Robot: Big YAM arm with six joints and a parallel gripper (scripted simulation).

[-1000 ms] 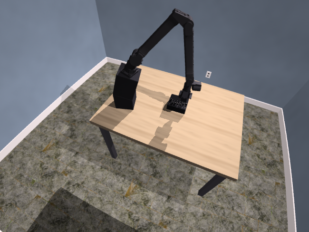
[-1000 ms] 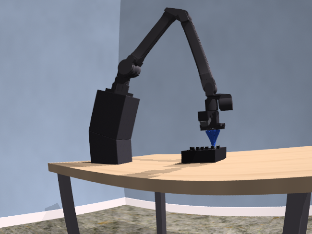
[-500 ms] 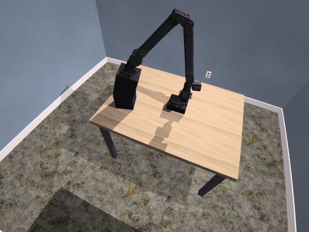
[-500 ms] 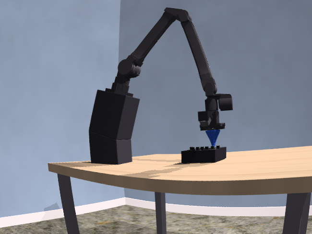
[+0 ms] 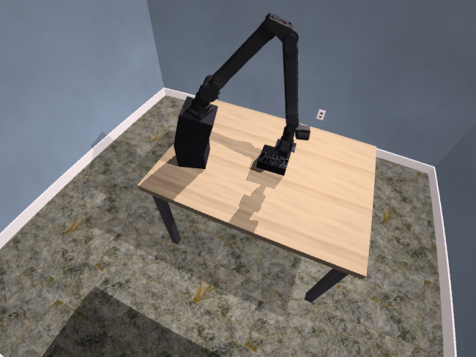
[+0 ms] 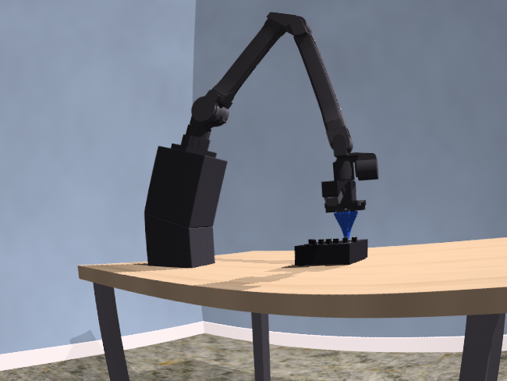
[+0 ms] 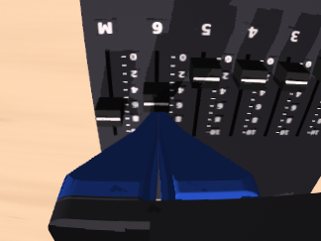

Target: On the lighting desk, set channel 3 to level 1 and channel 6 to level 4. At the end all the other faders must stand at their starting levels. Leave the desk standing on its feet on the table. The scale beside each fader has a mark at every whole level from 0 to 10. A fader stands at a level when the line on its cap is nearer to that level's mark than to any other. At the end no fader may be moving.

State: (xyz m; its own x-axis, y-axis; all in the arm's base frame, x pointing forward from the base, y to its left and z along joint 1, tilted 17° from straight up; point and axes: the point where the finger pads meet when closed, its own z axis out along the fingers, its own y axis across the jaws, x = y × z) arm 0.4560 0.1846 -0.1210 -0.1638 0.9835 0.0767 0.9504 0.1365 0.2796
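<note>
Now: the channel 6 fader cap 10 mm to the right of my hand and 10 mm below it. Round my hand: channel 5 fader cap 20 mm behind, 30 mm to the right, 10 mm below; channel 4 fader cap 40 mm behind, 30 mm to the right, 10 mm below; M fader cap 30 mm ahead, 10 mm below.
</note>
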